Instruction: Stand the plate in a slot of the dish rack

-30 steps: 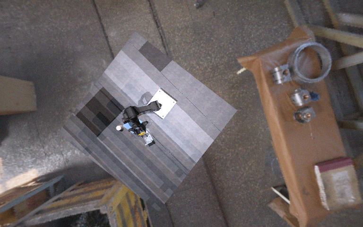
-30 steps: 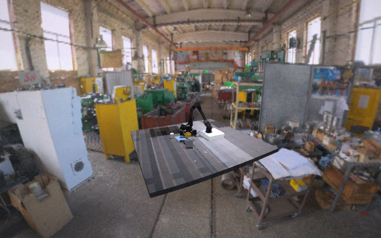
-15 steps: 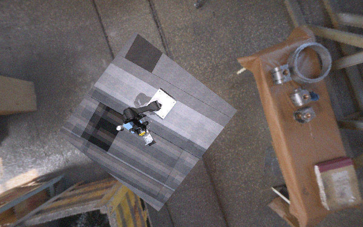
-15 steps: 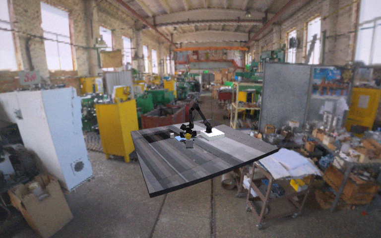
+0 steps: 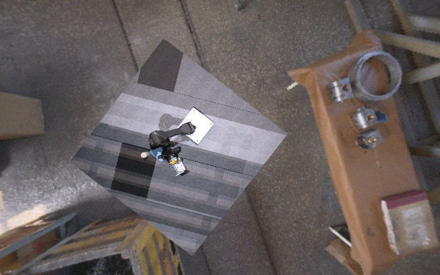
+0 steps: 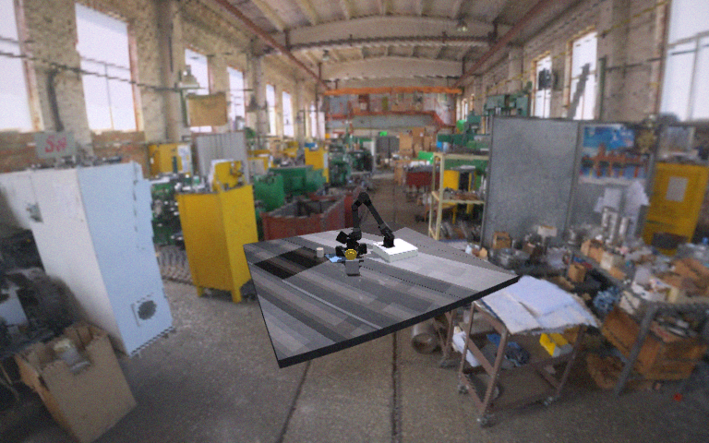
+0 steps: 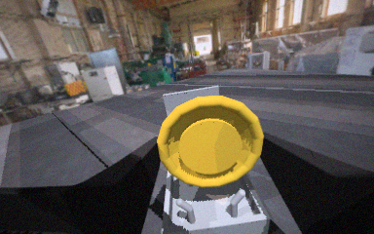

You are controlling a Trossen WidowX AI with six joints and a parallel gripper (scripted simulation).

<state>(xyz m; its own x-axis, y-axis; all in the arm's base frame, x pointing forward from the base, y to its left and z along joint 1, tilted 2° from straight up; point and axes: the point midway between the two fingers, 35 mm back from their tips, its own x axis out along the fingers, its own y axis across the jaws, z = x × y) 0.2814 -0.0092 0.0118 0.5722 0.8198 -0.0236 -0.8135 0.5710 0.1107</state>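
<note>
The dish rack is 4 cm below my gripper tip, 3 cm to the left of it and 1 cm ahead of it. The rest, counted from my gripper tip: blue spoon (19 cm to the right, 13 cm behind, 6 cm below); then yellow plate (1 cm to the right).
</note>
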